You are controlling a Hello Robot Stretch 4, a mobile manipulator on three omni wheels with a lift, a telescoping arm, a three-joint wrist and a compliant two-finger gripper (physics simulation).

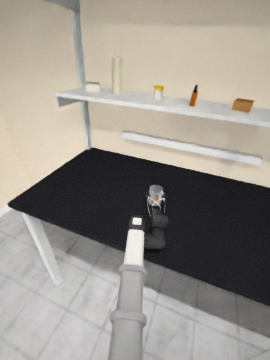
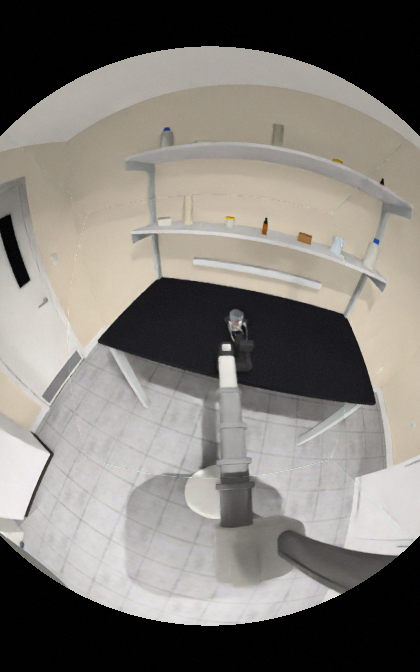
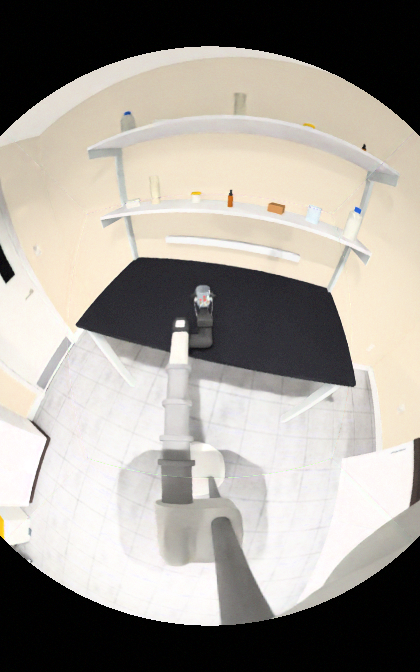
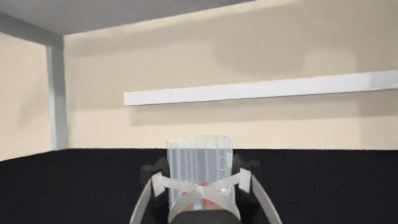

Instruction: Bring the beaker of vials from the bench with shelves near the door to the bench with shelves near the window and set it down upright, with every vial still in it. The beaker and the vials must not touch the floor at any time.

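Note:
The clear beaker (image 1: 156,190) (image 2: 236,315) (image 3: 202,290) (image 4: 200,162) is upright at the black bench top (image 1: 90,185) (image 2: 310,340) (image 3: 280,320) (image 4: 100,185), around its middle. Vials with red caps (image 4: 209,201) show low inside it, partly covered by the finger straps; their number cannot be told. My gripper (image 1: 156,196) (image 2: 237,321) (image 3: 203,296) (image 4: 200,168) is shut on the beaker, one dark fingertip against each side. The beaker's base is hidden, so any gap under it cannot be judged. The bench near the window cannot be made out.
A lower shelf (image 1: 135,101) (image 2: 200,230) (image 3: 175,207) with bottles, jars and boxes hangs above the bench, and an upper shelf (image 2: 225,151) (image 3: 200,123) above that. A white rail (image 1: 190,147) (image 4: 250,91) runs along the back wall. The door (image 2: 30,320) is at the left. White cabinets (image 2: 385,505) (image 3: 372,492) stand at the right.

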